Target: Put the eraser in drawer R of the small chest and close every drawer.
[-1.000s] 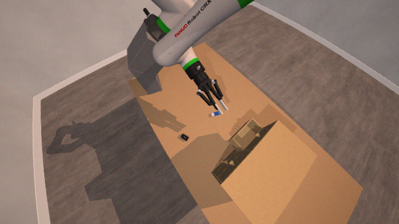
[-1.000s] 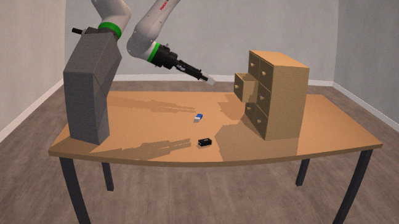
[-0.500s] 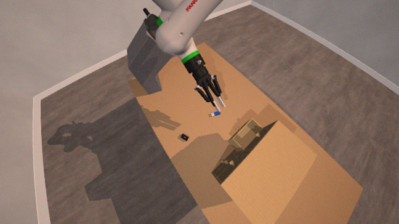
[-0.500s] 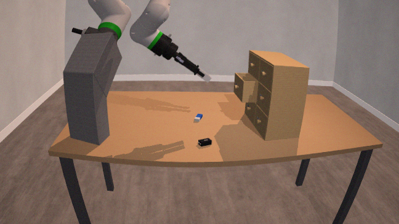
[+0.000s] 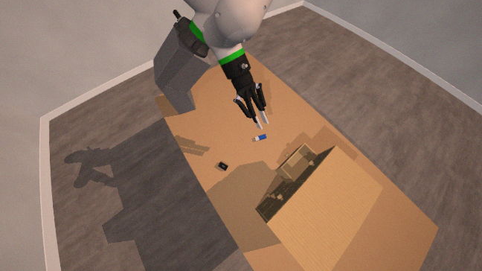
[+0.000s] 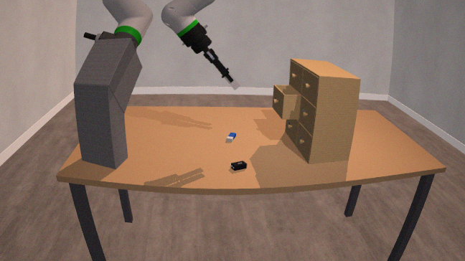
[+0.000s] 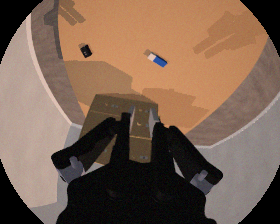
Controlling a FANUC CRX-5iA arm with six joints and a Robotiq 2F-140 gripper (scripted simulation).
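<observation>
My gripper is now 24 cm above the eraser, 2 cm to the right of it and 1 cm short of it. Also, from my hand: small black block (24 cm to the right, 24 cm below, 1 cm ahead).
</observation>
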